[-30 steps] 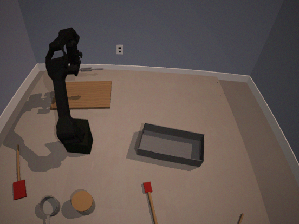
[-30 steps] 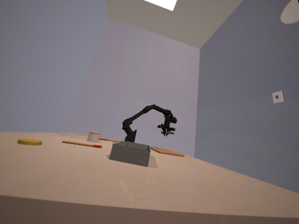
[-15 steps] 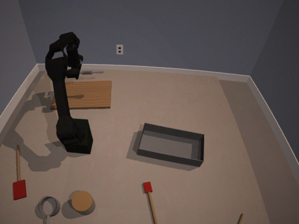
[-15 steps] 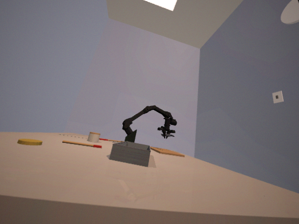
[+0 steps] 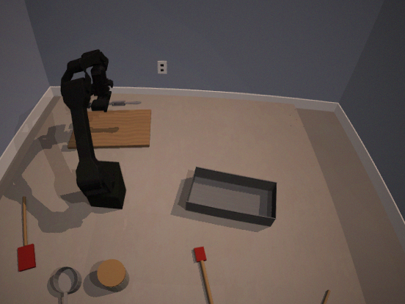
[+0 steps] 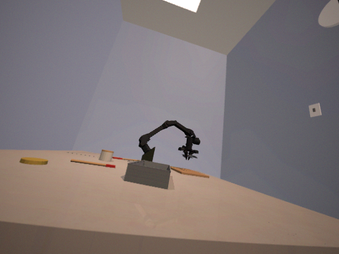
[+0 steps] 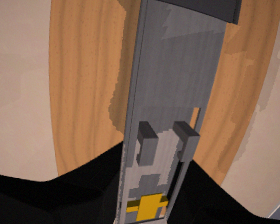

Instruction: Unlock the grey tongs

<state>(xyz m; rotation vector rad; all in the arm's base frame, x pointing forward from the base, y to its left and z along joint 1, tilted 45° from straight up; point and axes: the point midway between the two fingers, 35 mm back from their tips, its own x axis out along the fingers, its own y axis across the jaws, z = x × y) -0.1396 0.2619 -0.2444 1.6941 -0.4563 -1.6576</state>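
Now: the wooden board 1 cm ahead of my gripper tip and 10 cm below it. From my gripper tip the other things lie so: grey roasting tin: 56 cm ahead, 29 cm to the right, 7 cm below; yellow lock piece: 4 cm above.
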